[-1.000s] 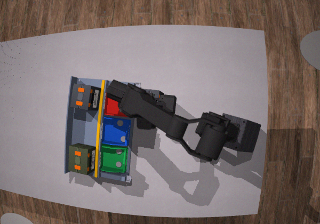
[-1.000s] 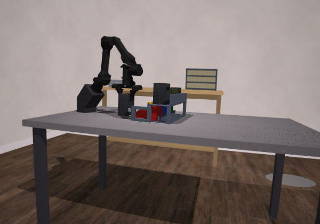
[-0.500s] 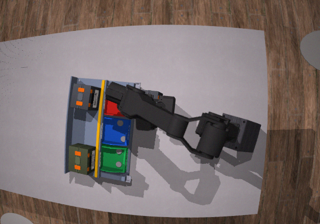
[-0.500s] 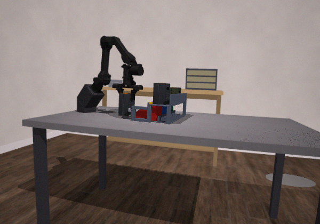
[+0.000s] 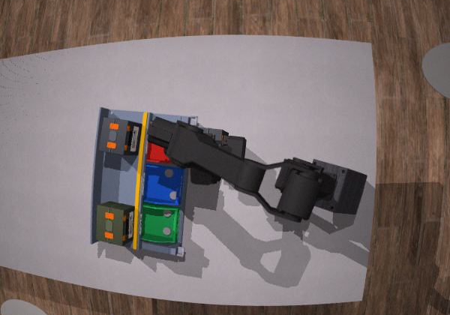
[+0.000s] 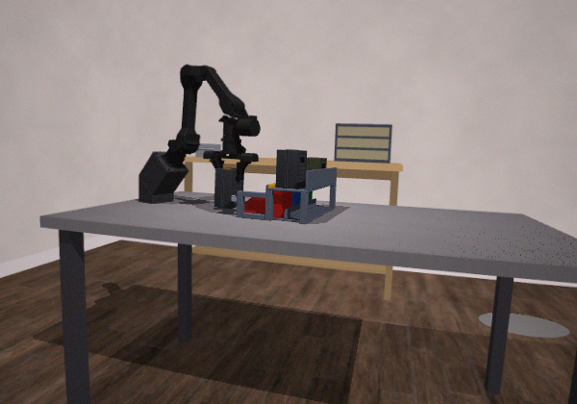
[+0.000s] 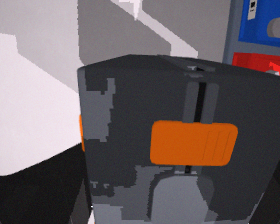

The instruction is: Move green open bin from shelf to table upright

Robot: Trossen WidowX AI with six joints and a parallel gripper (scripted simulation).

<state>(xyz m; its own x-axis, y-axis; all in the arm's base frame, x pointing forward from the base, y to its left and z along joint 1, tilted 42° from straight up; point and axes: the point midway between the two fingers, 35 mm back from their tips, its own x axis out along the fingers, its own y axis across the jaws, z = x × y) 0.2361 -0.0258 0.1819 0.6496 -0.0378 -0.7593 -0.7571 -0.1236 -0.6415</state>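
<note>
The dark box is 60 mm below my hand. Also, from my hand: red bin: 140 mm ahead, 20 mm to the left, 100 mm below; blue bin: 140 mm ahead, 130 mm to the left, 100 mm below; yellow rail: 170 mm ahead, 130 mm to the left, 40 mm below.
</note>
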